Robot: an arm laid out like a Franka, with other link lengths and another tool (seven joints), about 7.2 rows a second.
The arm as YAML. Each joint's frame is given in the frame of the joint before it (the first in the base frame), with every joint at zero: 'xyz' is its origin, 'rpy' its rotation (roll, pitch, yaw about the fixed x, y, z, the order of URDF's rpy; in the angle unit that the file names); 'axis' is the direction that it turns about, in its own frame. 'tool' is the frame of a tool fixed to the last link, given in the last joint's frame.
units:
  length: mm
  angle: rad
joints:
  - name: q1
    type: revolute
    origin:
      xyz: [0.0, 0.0, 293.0]
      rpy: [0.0, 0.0, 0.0]
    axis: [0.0, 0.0, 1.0]
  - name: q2
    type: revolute
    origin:
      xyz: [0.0, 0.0, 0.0]
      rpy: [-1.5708, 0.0, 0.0]
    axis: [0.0, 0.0, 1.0]
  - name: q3
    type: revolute
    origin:
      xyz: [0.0, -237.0, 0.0]
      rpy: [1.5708, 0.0, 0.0]
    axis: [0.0, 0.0, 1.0]
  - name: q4
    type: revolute
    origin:
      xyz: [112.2, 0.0, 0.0]
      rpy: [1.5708, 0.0, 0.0]
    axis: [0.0, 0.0, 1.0]
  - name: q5
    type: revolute
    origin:
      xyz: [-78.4, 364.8, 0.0]
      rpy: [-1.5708, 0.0, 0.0]
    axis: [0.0, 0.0, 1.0]
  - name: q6
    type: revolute
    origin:
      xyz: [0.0, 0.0, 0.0]
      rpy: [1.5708, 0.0, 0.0]
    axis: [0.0, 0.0, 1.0]
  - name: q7
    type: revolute
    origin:
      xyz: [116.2, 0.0, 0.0]
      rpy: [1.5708, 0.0, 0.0]
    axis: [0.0, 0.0, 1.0]
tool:
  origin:
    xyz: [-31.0, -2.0, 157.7]
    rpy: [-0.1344, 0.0, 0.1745]
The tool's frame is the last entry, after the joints.
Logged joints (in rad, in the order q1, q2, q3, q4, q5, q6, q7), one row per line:
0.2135, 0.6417, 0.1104, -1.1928, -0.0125, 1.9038, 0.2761
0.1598, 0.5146, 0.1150, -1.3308, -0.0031, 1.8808, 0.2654
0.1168, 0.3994, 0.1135, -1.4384, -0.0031, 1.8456, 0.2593
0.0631, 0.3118, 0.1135, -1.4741, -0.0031, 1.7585, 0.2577
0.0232, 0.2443, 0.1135, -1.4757, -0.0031, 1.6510, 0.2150
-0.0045, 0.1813, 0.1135, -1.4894, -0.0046, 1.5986, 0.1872
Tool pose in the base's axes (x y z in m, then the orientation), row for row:
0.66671, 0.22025, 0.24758, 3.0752, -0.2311, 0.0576
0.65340, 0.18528, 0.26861, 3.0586, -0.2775, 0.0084
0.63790, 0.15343, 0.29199, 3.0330, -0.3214, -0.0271
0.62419, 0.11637, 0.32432, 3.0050, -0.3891, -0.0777
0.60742, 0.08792, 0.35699, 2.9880, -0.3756, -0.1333
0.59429, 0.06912, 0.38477, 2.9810, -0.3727, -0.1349
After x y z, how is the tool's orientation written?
As a rotation vector, in radians.
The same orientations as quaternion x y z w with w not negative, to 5 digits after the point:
0.99661, -0.07489, 0.01867, 0.02859
0.99529, -0.09030, 0.00273, 0.03520
0.99335, -0.10526, -0.00888, 0.04573
0.98988, -0.12817, -0.02560, 0.05523
0.98922, -0.12435, -0.04413, 0.06352
0.98904, -0.12365, -0.04476, 0.06713

